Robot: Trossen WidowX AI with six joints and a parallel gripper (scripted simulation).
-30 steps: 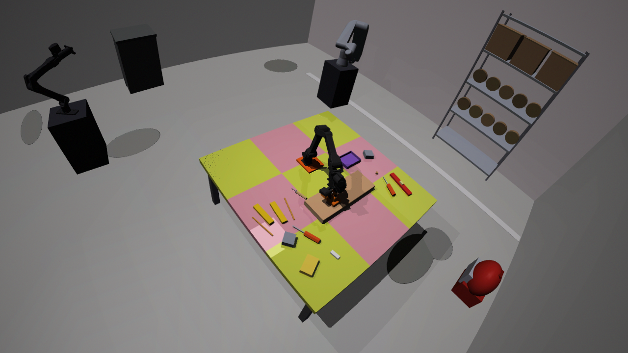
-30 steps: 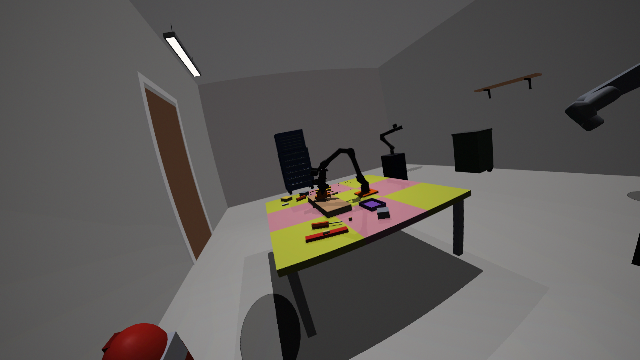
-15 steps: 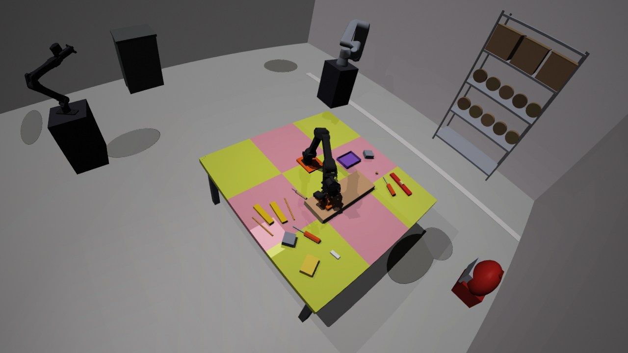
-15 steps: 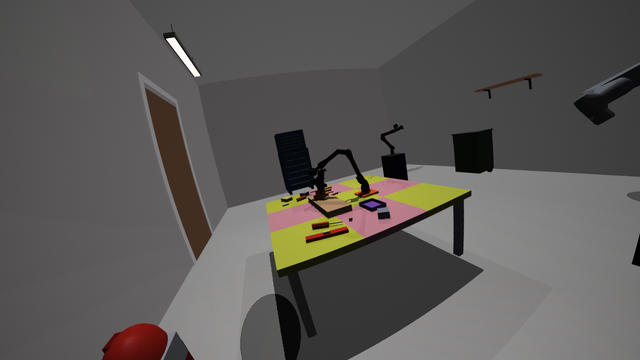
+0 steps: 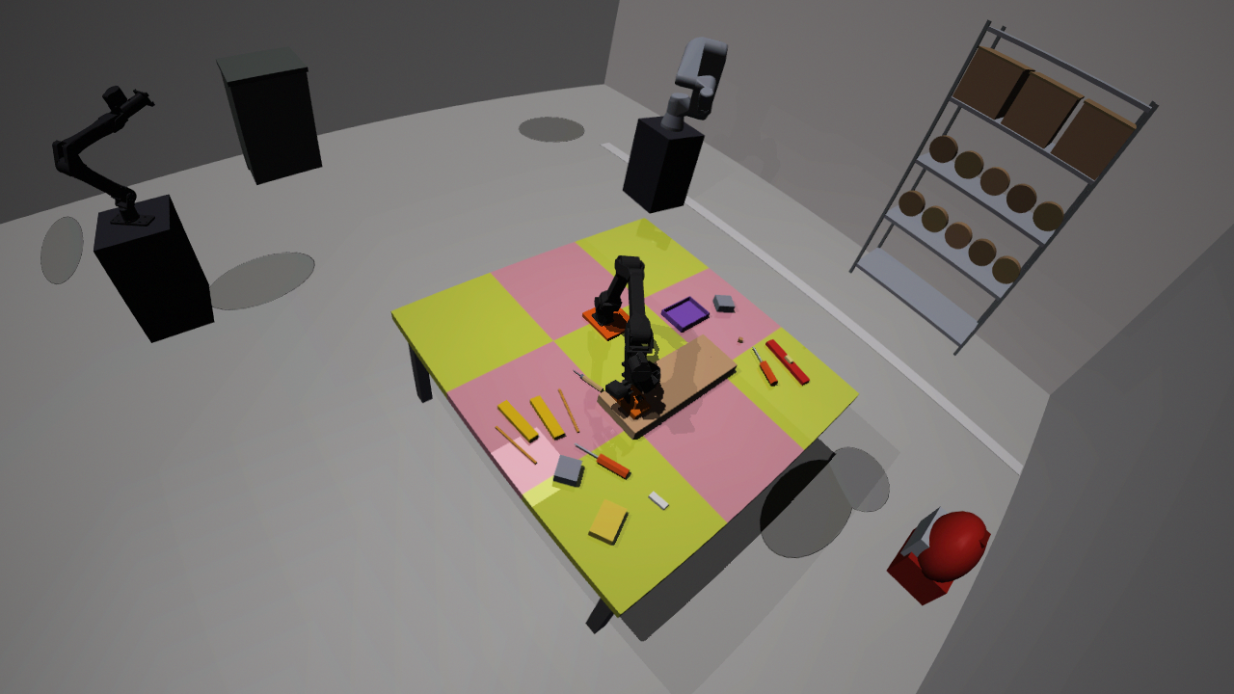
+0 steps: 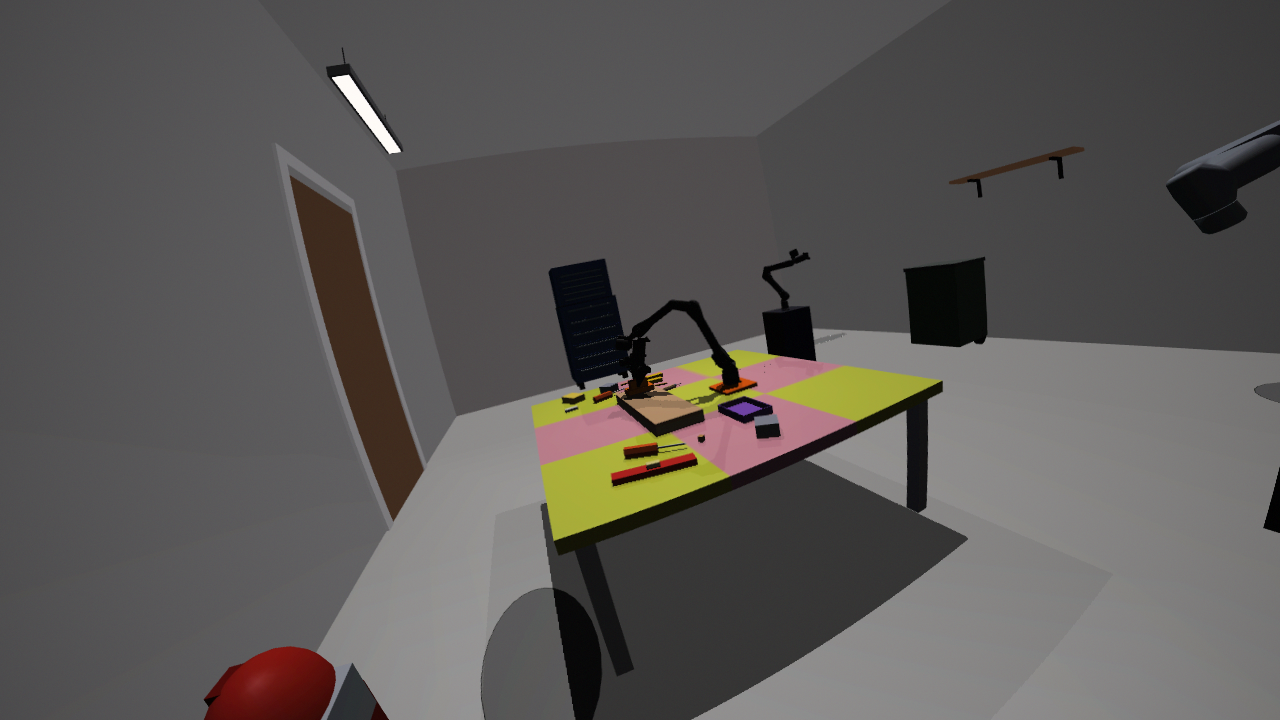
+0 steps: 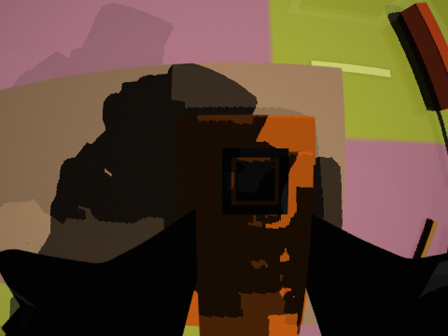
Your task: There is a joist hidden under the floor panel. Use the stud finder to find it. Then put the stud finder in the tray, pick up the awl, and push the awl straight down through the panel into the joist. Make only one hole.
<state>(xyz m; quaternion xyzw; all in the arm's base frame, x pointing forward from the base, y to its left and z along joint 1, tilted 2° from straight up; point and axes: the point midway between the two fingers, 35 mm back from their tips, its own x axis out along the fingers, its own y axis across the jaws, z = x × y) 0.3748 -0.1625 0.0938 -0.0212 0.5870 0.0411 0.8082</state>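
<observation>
Right now my gripper tip is 480 mm to the right of the purple tray, 270 mm past it and 50 mm above it. From my gripper tip the other things lie so: awl (180 mm behind, 60 mm to the right, 60 mm below); then white piece (310 mm ahead, 120 mm to the right, 60 mm below); then orange stud finder (20 mm above).
</observation>
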